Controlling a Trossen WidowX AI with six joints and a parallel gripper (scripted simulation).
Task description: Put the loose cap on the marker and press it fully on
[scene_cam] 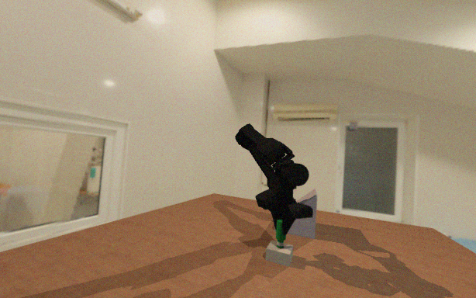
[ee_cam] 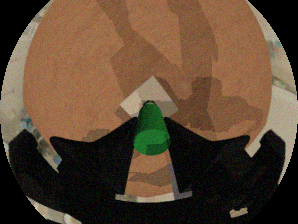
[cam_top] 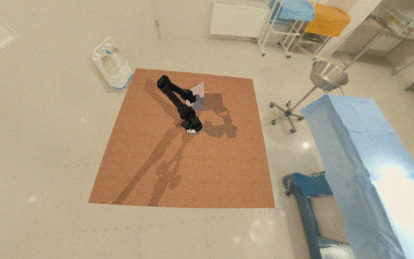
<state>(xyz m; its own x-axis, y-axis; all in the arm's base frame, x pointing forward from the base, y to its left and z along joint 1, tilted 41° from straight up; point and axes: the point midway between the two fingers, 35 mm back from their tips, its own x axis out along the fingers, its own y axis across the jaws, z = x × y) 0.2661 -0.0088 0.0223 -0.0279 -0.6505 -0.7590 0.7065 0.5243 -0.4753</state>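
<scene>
My gripper tip is 10 mm below the green cap. From my gripper tip the other things lie so: grey holder block: 60 mm below.
</scene>
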